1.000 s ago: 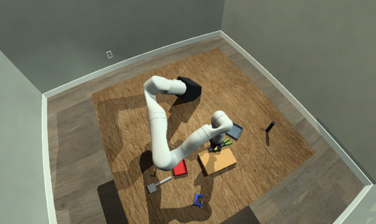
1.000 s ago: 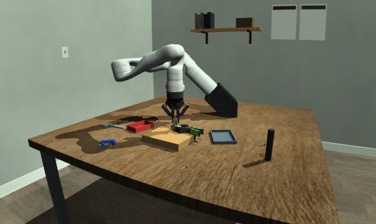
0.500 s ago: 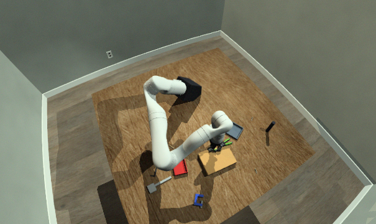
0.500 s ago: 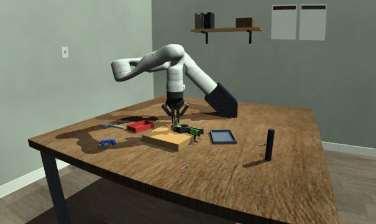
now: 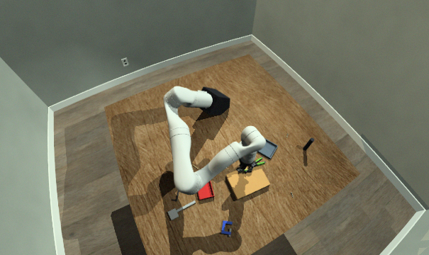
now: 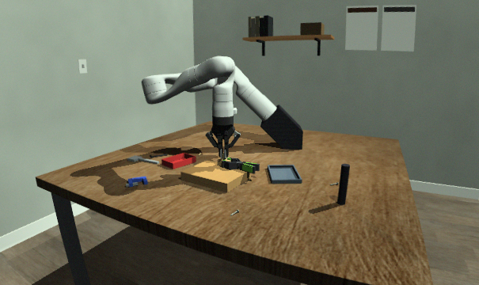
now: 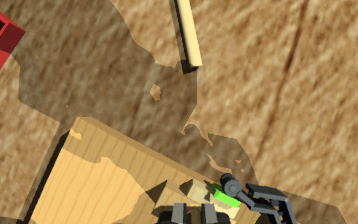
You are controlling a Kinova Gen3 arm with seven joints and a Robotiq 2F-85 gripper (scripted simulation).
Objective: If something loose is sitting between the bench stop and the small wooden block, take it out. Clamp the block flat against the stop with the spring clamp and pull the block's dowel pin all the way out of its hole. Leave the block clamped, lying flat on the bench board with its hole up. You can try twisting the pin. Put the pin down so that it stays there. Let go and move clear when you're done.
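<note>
The dowel pin is 20 mm below my hand. The rest, counted from my hand: thin pale stick (120 mm behind, 80 mm below, 50 mm to the right); then small wooden block (40 mm below); then tan bench board (60 mm below, 60 mm ahead).
</note>
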